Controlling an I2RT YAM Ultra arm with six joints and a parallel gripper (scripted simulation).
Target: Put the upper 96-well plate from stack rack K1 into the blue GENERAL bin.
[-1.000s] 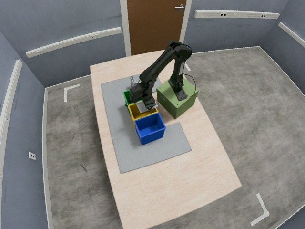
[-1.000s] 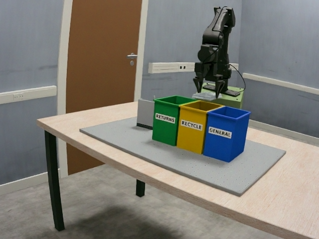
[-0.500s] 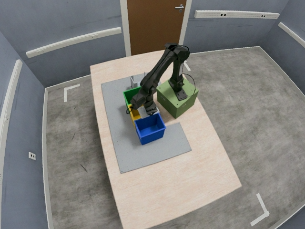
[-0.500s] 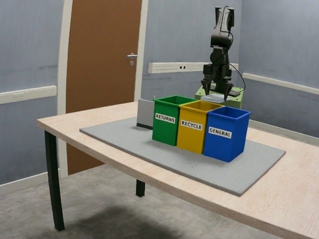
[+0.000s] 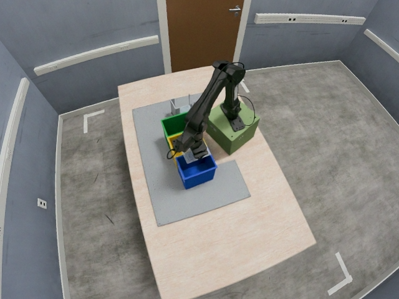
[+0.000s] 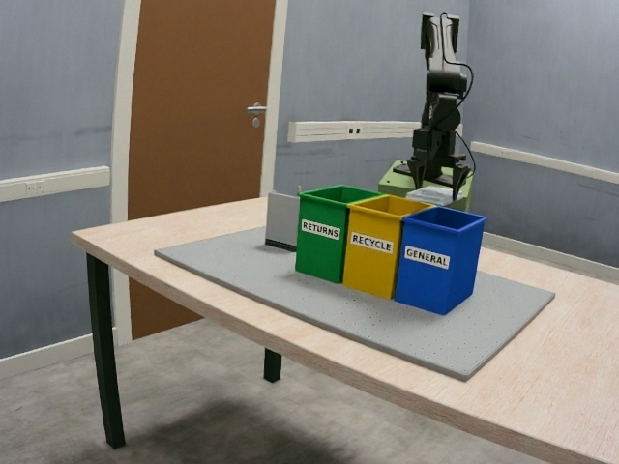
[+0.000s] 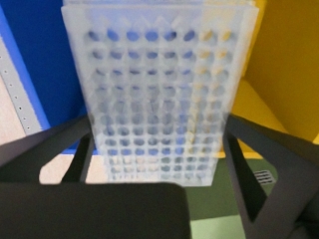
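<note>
My hand is 130 mm above the blue general bin, 40 mm to the right of it and 20 mm short of it. From my hand the other things lie so: clear 96-well plate (10 mm below); yellow recycle bin (130 mm below, 90 mm to the right, 20 mm ahead); green returns bin (220 mm to the right, 130 mm below, 20 mm ahead).
</note>
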